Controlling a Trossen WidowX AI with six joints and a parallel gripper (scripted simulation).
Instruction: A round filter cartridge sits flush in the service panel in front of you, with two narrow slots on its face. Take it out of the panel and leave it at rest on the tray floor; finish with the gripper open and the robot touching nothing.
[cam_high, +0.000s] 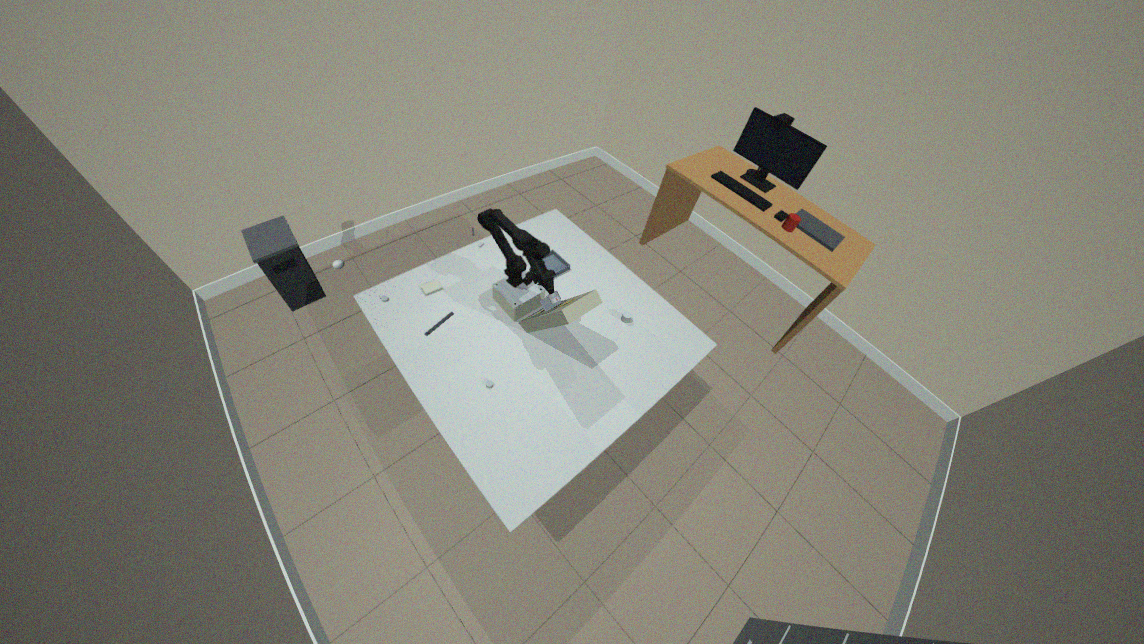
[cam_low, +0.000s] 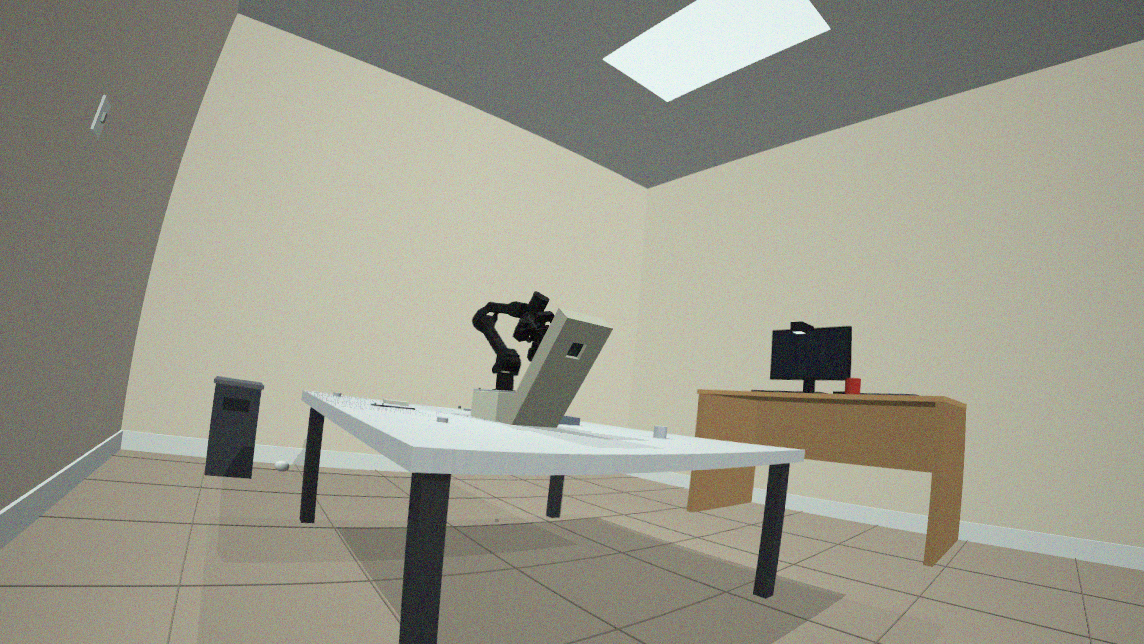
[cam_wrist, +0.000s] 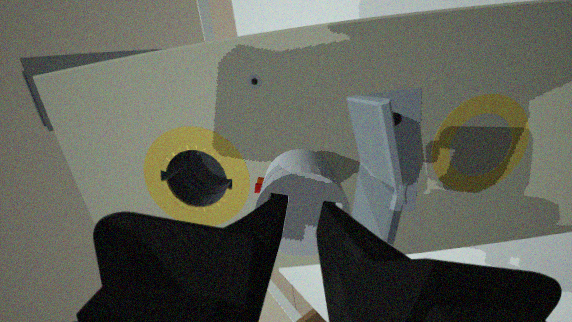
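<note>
Right now my gripper tip is 1 cm short of the grey round filter cartridge. Round my gripper tip: small beige block: 57 cm behind, 25 cm to the right, 24 cm below; grey square tray: 32 cm to the left, 28 cm behind, 24 cm below.
</note>
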